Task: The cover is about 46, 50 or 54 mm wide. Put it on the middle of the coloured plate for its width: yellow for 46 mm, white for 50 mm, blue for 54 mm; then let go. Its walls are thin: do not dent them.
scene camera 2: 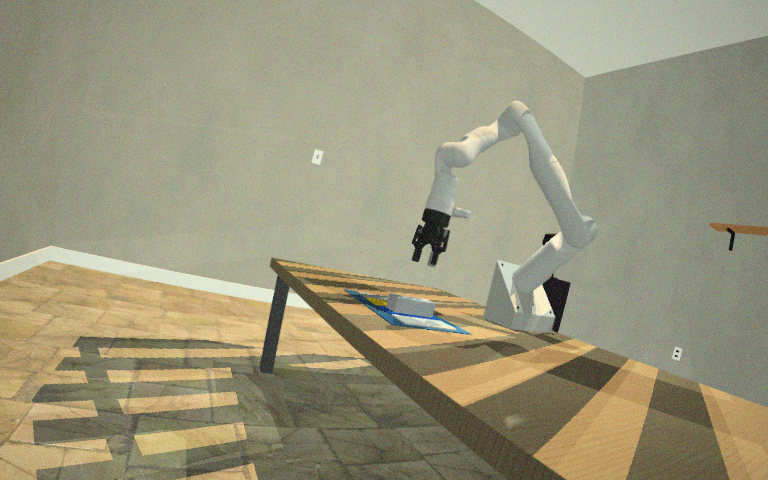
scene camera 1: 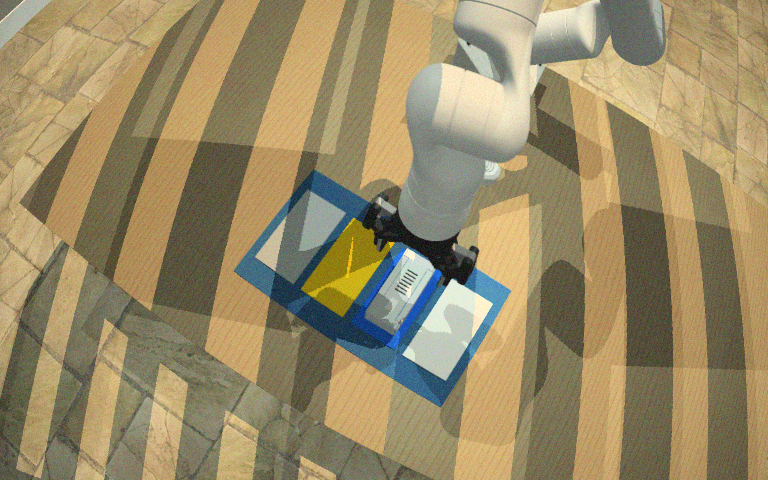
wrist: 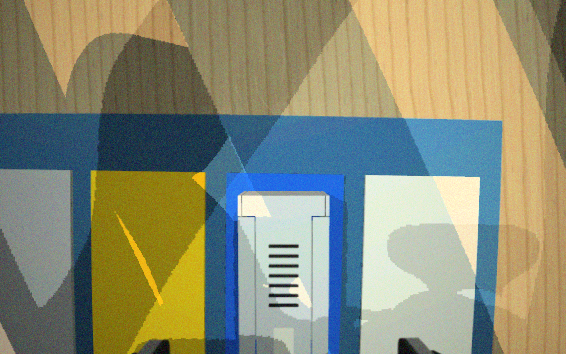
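Where they show: gripper, between the fingertips: (scene camera 2: 422, 263) (scene camera 1: 411, 263); arm's base, origin of its link: (scene camera 2: 522, 281).
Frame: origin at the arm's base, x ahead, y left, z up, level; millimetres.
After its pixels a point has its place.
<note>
The cover (scene camera 1: 405, 291) {x 459, y 85, z -106 mm} (scene camera 2: 410, 305) {x 474, y 105, z -122 mm} (wrist: 283, 230) {x 418, y 78, z -106 mm}, a pale grey box shape with black slots on top, sits upright on the blue plate (scene camera 1: 376, 332) {x 527, y 80, z -147 mm} (wrist: 285, 181) {x 391, y 79, z -147 mm}. In the wrist view blue shows along both its sides and its far edge; its near end is cut off. No dent shows on the visible parts. The yellow plate (scene camera 1: 331, 283) {x 499, y -22, z -147 mm} (scene camera 2: 376, 302) {x 526, y 3, z -147 mm} (wrist: 145, 225) {x 422, y -18, z -147 mm} is on one side and the white plate (scene camera 1: 447, 339) {x 477, y 179, z -147 mm} (scene camera 2: 421, 321) {x 471, y 176, z -146 mm} (wrist: 415, 210) {x 410, y 168, z -147 mm} on the other, both without a cover. My gripper (scene camera 1: 417, 258) {x 453, y 78, z -8 mm} (scene camera 2: 424, 261) {x 453, y 78, z -8 mm} (wrist: 283, 347) {x 453, y 78, z -8 mm} is open and empty, well above the cover, its fingertips wider apart than the cover.
A plain grey plate (scene camera 1: 300, 234) {x 458, y -112, z -147 mm} (wrist: 35, 225) {x 423, y -98, z -147 mm} lies beyond the yellow one. All the plates lie on a flat blue board (scene camera 1: 252, 271) {x 556, y -142, z -150 mm} (wrist: 300, 145) {x 366, y 89, z -151 mm} on the striped wooden table (scene camera 1: 226, 237) {x 534, y -219, z -153 mm} (scene camera 2: 481, 384) {x 571, y 567, z -153 mm}. The arm's base (scene camera 2: 501, 300) {x 93, y 21, z -75 mm} stands at the table's far side.
</note>
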